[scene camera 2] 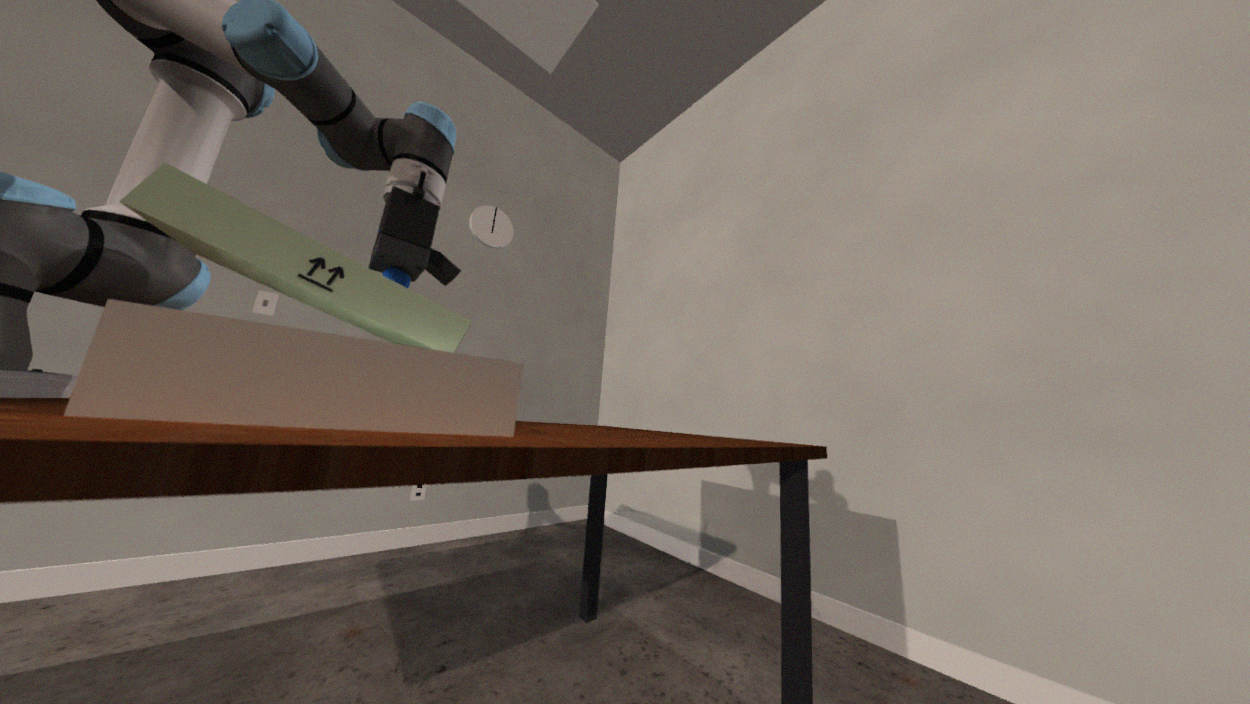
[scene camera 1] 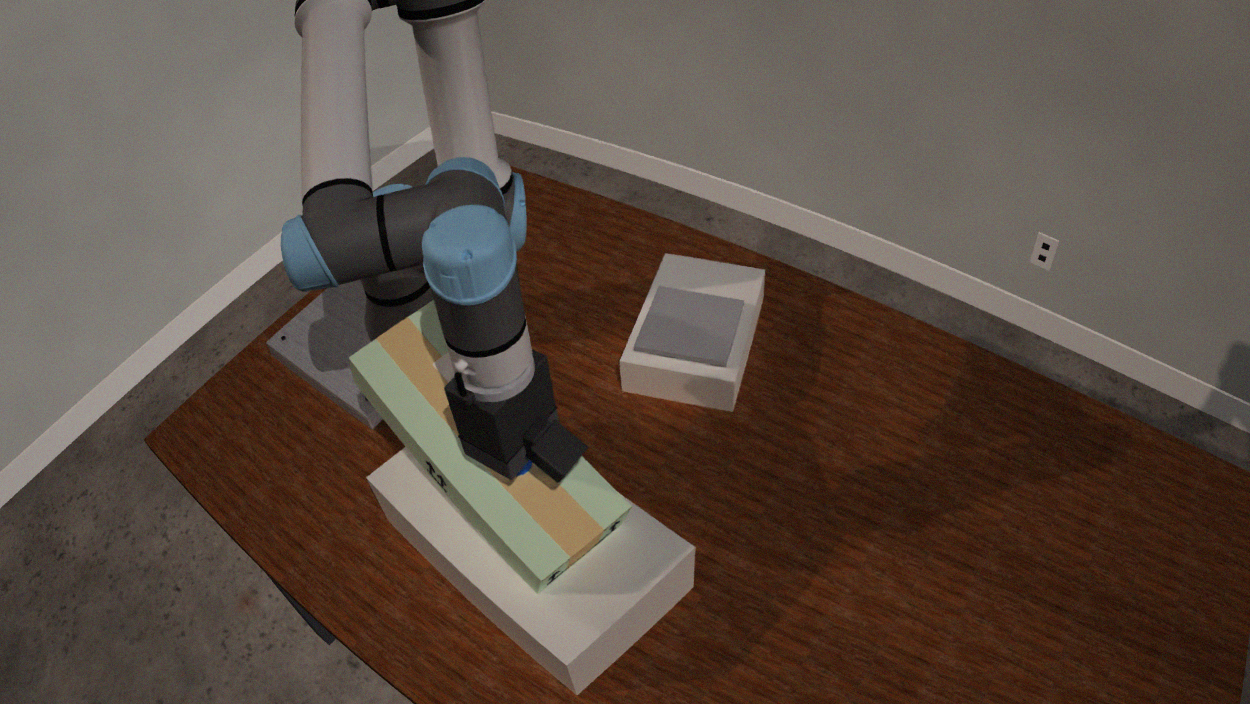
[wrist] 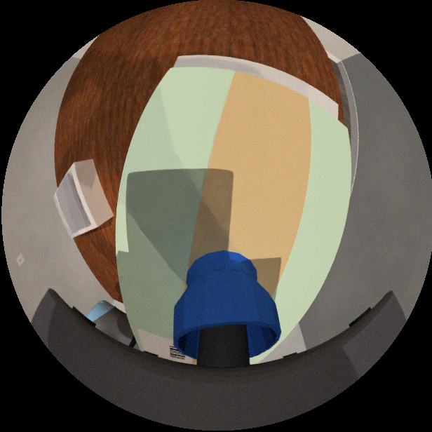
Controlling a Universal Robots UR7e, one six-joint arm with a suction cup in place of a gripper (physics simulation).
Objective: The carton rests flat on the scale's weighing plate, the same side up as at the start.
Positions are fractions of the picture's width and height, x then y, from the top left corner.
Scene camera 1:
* pale green carton: 0.43, 0.75
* white block: 0.46, 0.89
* scale: 0.55, 0.49
